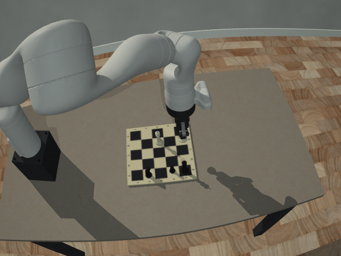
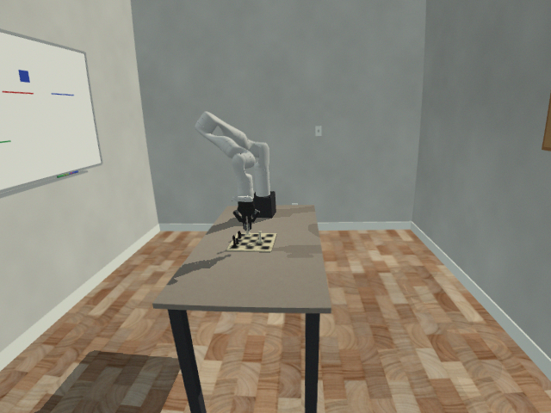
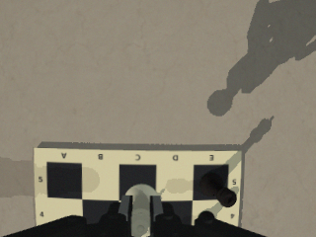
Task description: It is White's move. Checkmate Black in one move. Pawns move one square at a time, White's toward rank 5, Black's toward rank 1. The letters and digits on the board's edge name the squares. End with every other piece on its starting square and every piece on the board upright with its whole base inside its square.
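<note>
Right now my hand is 8 cm above the tall black piece, 7 cm to the left of it and 2 cm past it. Also, from my hand: white pawn (1 cm below); black pawn (10 cm below, 6 cm to the right, 6 cm behind); white queen-like piece (8 cm below, 6 cm to the left, 6 cm behind).
</note>
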